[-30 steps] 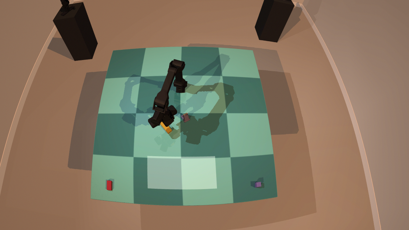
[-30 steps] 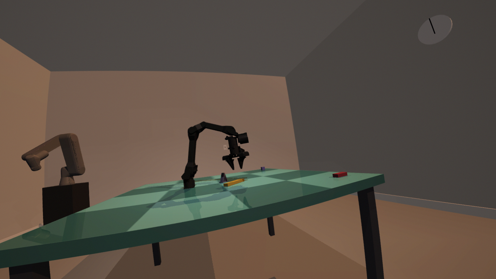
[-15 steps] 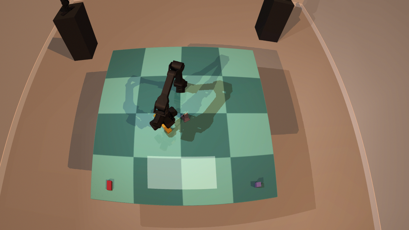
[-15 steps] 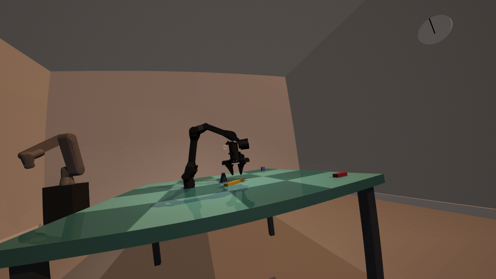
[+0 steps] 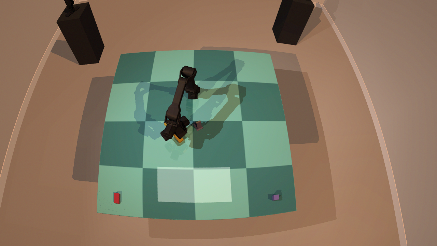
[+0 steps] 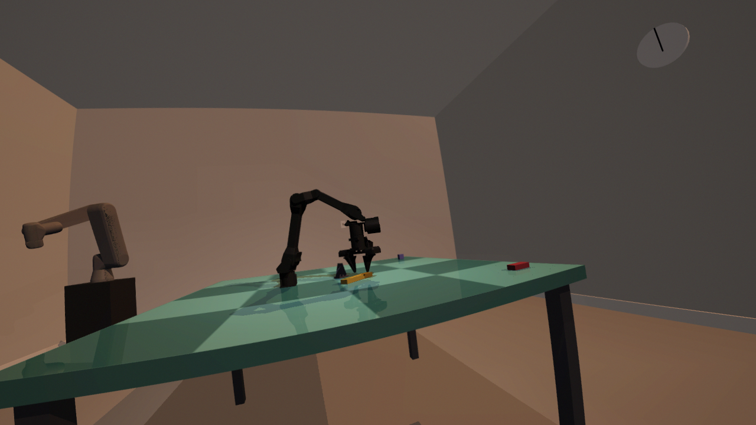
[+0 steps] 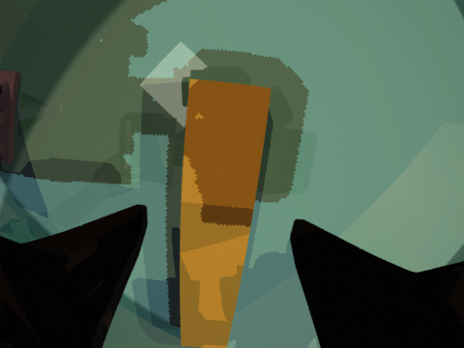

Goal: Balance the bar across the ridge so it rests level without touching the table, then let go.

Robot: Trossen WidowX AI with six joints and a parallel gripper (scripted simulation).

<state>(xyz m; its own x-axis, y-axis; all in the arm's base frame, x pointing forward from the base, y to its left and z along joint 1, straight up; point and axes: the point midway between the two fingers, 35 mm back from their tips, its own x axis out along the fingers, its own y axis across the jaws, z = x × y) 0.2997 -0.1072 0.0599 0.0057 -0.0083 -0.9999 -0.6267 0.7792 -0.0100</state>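
My gripper tip is now 2 cm past the orange bar, 2 cm to the left of it and 2 cm above it. Round my gripper tip: red block 44 cm ahead, 39 cm to the right, 2 cm below; then small purple cube 44 cm ahead, 61 cm to the left, 1 cm below.
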